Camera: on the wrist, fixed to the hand. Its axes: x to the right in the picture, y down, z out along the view.
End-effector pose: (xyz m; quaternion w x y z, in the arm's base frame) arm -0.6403 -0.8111 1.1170 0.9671 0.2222 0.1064 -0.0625
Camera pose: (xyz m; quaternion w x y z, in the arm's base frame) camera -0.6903 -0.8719 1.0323 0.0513 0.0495 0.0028 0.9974
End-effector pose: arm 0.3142 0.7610 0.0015 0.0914 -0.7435 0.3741 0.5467
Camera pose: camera 0.4175 0.8102 0.0178 0.6668 -0.2371 -0.7047 0.0508
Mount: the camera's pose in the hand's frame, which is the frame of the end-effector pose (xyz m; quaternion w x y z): -0.0242 -0.0980 -0.0564 0.0014 0.0698 -0.2220 -0.9726
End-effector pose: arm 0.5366 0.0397 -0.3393 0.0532 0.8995 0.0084 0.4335
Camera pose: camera 0.4805 0.1406 -0.3334 0.3608 0.0930 0.8933 -0.2514
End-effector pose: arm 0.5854 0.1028 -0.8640 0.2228 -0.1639 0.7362 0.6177
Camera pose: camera 0.6494 0.0286 -0.9254 0.7759 -0.5635 -0.1647 -0.2308
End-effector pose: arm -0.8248 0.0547 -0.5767 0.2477 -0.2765 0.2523 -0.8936
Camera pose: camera -0.8719 0.1600 -0.5686 0.7934 0.4268 0.3859 0.1984
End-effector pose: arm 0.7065 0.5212 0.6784 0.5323 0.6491 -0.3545 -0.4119
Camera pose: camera 0.7502 0.5833 0.5912 0.5238 -0.2914 -0.4839 0.6376
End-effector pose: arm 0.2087 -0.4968 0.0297 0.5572 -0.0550 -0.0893 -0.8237
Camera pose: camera 0.1273 -0.4510 -0.0385 0.8163 0.0572 0.2348 0.5246
